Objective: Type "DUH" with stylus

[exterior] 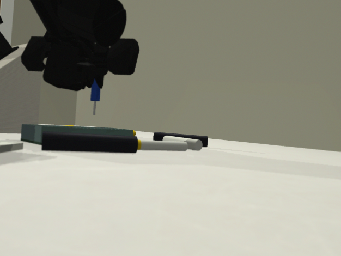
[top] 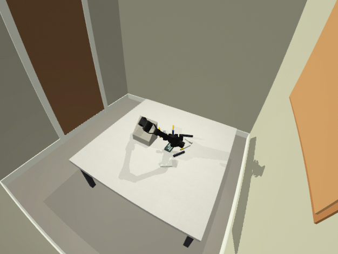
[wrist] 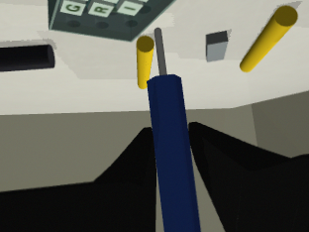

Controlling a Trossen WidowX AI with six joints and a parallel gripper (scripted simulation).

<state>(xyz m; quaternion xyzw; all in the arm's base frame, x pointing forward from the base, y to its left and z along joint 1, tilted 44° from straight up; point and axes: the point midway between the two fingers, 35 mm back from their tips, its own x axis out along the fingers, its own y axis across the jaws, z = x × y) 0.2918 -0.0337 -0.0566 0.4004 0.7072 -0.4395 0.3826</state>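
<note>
My gripper tip is 140 mm short of the white cylinder, 100 mm above it and 10 mm to the left of it. The rest, counted from my gripper tip: stylus tip 50 mm below; small grey block 130 mm behind, 100 mm below, 90 mm to the left; blue stylus 20 mm below.
</note>
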